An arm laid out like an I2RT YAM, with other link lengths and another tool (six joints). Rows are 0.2 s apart.
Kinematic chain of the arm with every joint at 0, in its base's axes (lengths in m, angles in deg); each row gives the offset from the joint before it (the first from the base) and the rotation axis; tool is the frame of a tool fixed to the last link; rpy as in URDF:
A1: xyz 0 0 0.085 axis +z
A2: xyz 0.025 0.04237 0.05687 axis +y
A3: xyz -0.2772 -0.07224 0 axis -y
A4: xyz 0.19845 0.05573 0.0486 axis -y
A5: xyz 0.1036 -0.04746 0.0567 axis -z
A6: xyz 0.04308 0 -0.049 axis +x
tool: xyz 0.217 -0.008 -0.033 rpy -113.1 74.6 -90
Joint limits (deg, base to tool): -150..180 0..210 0..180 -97..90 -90..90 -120..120
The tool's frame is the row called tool.
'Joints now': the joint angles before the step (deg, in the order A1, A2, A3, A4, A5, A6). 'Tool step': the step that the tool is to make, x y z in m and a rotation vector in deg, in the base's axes. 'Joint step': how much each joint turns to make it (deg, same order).
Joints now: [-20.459 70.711 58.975 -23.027 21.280 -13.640]
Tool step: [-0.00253 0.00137 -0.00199 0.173 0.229 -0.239]
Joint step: [0.230 -0.291 -0.258 -0.440 0.337 0.362]
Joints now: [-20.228 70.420 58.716 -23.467 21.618 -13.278]
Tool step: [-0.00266 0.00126 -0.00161 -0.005 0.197 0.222]
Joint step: [-0.055 -0.601 -0.615 -0.083 -0.184 -0.236]
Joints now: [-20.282 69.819 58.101 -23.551 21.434 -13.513]
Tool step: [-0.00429 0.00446 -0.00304 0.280 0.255 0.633]
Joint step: [0.069 -1.230 -0.993 -0.502 -0.560 -0.198]
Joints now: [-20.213 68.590 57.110 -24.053 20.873 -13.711]
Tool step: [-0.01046 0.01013 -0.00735 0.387 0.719 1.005]
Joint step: [0.699 -2.755 -2.279 -1.253 -0.318 -0.088]
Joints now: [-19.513 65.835 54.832 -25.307 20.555 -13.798]
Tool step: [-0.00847 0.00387 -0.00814 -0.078 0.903 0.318]
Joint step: [0.276 -1.591 -2.157 -0.138 0.189 -0.346]
